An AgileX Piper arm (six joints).
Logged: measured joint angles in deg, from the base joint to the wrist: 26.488 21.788 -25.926 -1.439 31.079 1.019; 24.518 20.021 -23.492 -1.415 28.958 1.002; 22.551 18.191 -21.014 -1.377 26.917 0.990; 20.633 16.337 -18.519 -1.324 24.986 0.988; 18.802 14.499 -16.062 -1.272 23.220 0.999; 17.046 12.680 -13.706 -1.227 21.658 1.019; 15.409 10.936 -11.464 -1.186 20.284 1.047; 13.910 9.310 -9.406 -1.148 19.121 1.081; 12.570 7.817 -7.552 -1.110 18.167 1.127
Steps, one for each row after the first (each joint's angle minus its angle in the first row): -1.970 -1.767 2.434 0.024 -2.121 -0.017; -3.937 -3.597 4.912 0.062 -4.162 -0.029; -5.855 -5.451 7.407 0.115 -6.093 -0.031; -7.686 -7.289 9.864 0.167 -7.859 -0.020; -9.442 -9.108 12.220 0.212 -9.421 0.000; -11.079 -10.852 14.462 0.253 -10.795 0.028; -12.578 -12.478 16.520 0.291 -11.958 0.062; -13.918 -13.971 18.374 0.329 -12.912 0.108
